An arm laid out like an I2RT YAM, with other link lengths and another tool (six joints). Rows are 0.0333 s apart.
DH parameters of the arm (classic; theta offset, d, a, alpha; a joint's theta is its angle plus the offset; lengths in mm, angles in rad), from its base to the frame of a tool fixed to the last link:
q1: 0 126.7 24 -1.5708
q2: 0 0 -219.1 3.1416
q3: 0.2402 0 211.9 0
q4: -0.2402 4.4 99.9 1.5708
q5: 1.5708 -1.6 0 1.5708
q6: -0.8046 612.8 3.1 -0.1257
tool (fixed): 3.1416 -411.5 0 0
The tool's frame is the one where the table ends.
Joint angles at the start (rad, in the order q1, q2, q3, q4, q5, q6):
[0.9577 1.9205 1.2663 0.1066 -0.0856 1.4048]
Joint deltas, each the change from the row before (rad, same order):
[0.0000 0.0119 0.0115 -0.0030 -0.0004 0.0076]
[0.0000 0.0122 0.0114 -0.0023 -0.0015 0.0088]
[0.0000 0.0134 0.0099 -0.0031 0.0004 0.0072]
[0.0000 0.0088 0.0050 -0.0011 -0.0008 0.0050]
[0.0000 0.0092 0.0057 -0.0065 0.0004 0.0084]
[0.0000 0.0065 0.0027 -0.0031 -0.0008 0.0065]
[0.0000 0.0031 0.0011 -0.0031 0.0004 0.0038]
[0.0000 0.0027 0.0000 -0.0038 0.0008 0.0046]
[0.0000 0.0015 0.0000 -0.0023 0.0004 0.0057]
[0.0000 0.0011 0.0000 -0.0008 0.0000 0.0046]
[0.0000 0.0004 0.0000 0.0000 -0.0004 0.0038]
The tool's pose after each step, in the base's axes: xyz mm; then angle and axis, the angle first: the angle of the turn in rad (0 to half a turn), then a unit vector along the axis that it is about. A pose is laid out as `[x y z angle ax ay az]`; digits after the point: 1 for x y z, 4 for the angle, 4 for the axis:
[348.3 462.5 121.8 3.0086 -0.4805 -0.7574 -0.4421]
[349.4 464.0 119.6 3.0025 -0.4838 -0.7561 -0.4408]
[350.6 465.0 115.7 2.9987 -0.4875 -0.7554 -0.4378]
[351.0 465.6 112.7 2.9953 -0.4898 -0.7552 -0.4356]
[351.4 465.5 108.2 2.9909 -0.4945 -0.7547 -0.4312]
[351.5 465.4 104.8 2.9866 -0.4977 -0.7544 -0.4281]
[351.5 465.0 102.6 2.9848 -0.4999 -0.7542 -0.4258]
[351.4 464.3 99.9 2.9830 -0.5028 -0.7539 -0.4228]
[351.4 463.7 98.3 2.9803 -0.5055 -0.7531 -0.4211]
[351.4 463.4 97.3 2.9780 -0.5074 -0.7523 -0.4203]
[351.4 463.4 96.9 2.9757 -0.5087 -0.7515 -0.4201]

